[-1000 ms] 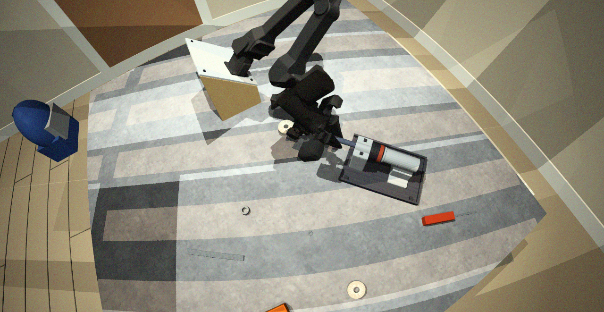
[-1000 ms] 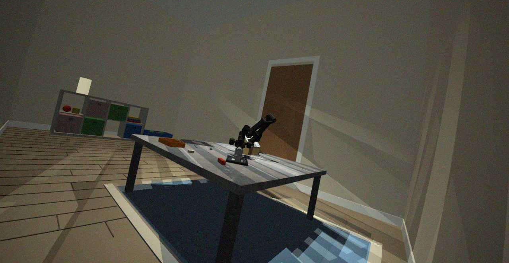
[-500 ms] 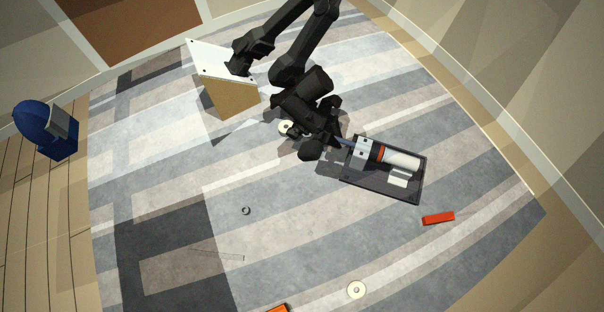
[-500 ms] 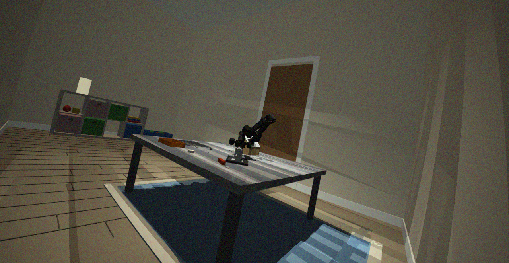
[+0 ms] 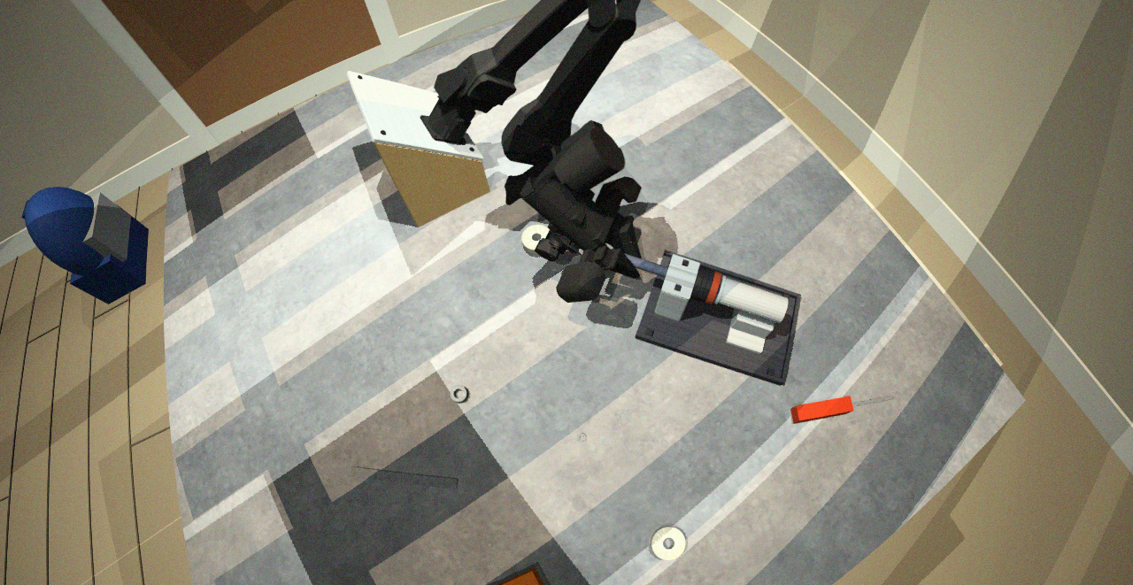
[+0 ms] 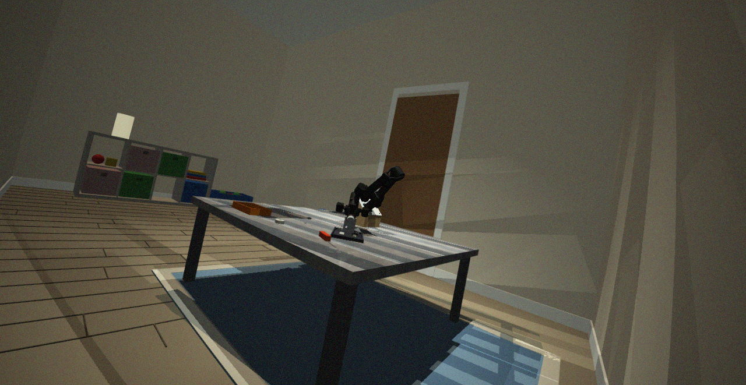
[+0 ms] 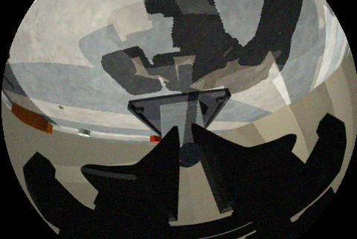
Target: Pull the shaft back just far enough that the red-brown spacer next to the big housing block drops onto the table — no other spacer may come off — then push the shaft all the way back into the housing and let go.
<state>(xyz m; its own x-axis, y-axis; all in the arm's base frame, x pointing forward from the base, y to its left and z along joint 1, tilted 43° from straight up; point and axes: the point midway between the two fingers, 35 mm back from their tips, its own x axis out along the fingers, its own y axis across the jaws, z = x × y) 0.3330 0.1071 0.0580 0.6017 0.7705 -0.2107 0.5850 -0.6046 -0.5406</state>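
Right now my gripper tip is 30 mm short of the blue-grey shaft, 20 mm to the right of it and 20 mm below it. Round my gripper tip: fixture: 120 mm ahead, 90 mm to the left, 10 mm below; white washer: 160 mm behind, 80 mm to the right, 50 mm below; red-brown spacer: 90 mm ahead, 60 mm to the left, 20 mm above.
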